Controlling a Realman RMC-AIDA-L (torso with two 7-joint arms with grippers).
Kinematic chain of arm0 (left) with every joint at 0, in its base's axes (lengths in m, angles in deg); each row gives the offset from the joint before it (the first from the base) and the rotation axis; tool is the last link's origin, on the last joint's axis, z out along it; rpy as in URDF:
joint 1: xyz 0 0 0.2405 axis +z
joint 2: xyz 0 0 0 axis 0.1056 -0.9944 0
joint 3: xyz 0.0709 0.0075 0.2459 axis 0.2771 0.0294 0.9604
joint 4: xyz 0 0 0 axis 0.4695 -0.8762 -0.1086
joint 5: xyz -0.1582 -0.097 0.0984 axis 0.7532 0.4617 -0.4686
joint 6: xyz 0 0 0 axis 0.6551 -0.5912 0.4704
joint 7: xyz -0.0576 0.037 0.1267 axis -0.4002 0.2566 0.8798
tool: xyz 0 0 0 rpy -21.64 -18.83 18.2
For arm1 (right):
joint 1: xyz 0 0 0.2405 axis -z
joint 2: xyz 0 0 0 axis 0.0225 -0.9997 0
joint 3: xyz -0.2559 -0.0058 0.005 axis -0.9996 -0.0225 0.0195
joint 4: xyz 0 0 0 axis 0.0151 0.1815 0.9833
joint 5: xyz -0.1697 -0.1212 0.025 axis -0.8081 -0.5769 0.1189
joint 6: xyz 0 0 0 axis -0.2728 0.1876 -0.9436
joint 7: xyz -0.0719 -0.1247 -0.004 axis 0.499 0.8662 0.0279
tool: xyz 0 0 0 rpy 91.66 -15.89 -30.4
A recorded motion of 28 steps. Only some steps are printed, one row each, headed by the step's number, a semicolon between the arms.
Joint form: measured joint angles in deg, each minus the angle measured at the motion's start. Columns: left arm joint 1, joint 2, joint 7, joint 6, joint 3, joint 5, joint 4; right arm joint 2, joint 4, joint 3, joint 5, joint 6, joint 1, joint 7.
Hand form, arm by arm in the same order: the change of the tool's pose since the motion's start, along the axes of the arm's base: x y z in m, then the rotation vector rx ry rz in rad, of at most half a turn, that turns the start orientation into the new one. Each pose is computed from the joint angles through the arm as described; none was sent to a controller.
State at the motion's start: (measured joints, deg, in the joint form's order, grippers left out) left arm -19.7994 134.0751 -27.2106 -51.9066 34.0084 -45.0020 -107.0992; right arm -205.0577 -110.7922 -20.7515 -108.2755 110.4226 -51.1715 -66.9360
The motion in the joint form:
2: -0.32 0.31 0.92 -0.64 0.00 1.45 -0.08; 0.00 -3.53 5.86 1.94 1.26 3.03 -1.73
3: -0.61 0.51 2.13 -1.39 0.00 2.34 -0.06; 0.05 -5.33 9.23 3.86 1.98 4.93 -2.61
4: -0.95 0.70 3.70 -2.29 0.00 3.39 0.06; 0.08 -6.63 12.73 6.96 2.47 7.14 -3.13
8: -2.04 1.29 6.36 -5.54 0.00 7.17 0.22; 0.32 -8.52 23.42 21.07 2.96 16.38 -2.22
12: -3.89 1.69 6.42 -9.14 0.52 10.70 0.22; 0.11 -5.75 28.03 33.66 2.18 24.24 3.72
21: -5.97 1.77 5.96 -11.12 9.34 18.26 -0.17; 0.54 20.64 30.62 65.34 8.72 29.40 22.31
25: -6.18 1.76 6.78 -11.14 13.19 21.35 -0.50; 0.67 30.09 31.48 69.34 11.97 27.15 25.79
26: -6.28 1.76 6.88 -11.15 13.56 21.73 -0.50; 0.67 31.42 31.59 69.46 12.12 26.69 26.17
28: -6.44 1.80 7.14 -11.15 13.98 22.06 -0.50; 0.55 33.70 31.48 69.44 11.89 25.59 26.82
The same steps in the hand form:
2: 0.0048 0.0023 0.0015 0.0269 -0.0220 -0.0202; -0.0015 0.0031 0.0198 0.0412 0.1103 -0.0854
3: 0.0085 0.0032 0.0026 0.0494 -0.0364 -0.0443; -0.0005 0.0039 0.0318 0.0576 0.1793 -0.1388
4: 0.0125 0.0041 0.0041 0.0775 -0.0527 -0.0727; 0.0022 0.0037 0.0435 0.0634 0.2624 -0.1992
8: 0.0257 0.0067 0.0106 0.1449 -0.1240 -0.1447; 0.0254 -0.0017 0.0829 0.0619 0.5719 -0.3870
12: 0.0414 0.0102 0.0174 0.1661 -0.2051 -0.2173; 0.0550 -0.0123 0.1005 0.0418 0.8027 -0.4707
21: 0.0656 0.0112 0.0129 0.1128 -0.2869 -0.3202; 0.1089 -0.0294 0.1067 -0.1263 1.3375 -0.6125
25: 0.0723 0.0101 0.0101 0.1069 -0.3068 -0.3509; 0.1192 -0.0280 0.1015 -0.1634 1.4254 -0.6559
26: 0.0732 0.0103 0.0100 0.1073 -0.3098 -0.3546; 0.1205 -0.0271 0.0997 -0.1648 1.4303 -0.6654
28: 0.0746 0.0105 0.0094 0.1083 -0.3124 -0.3610; 0.1208 -0.0244 0.0943 -0.1678 1.4316 -0.6830

